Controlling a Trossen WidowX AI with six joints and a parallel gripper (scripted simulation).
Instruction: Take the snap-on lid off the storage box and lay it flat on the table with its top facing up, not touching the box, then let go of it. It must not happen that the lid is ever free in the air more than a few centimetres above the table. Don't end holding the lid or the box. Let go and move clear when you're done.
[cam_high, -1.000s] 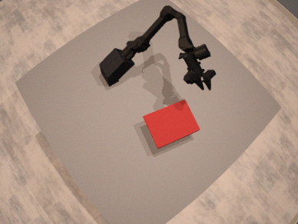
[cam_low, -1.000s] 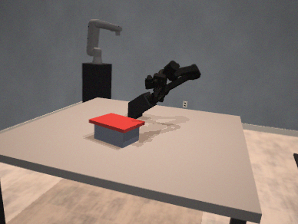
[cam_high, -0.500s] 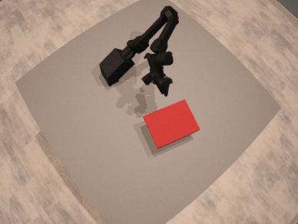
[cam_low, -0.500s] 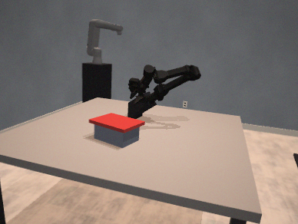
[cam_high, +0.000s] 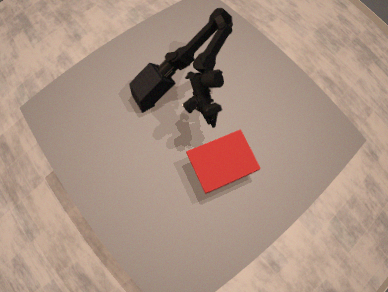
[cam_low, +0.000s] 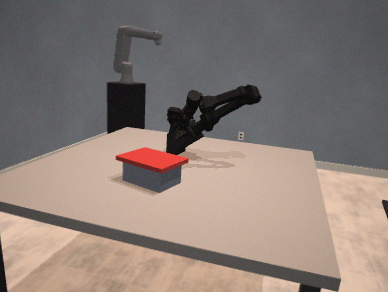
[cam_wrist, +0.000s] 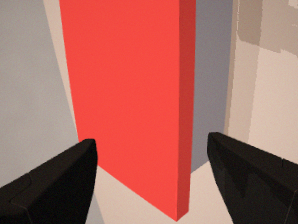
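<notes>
Now: the red lid 15 cm ahead of my hand, 9 cm below it and 3 cm to the right of it. Round my hand: storage box 15 cm ahead, 14 cm below, 3 cm to the right.
</notes>
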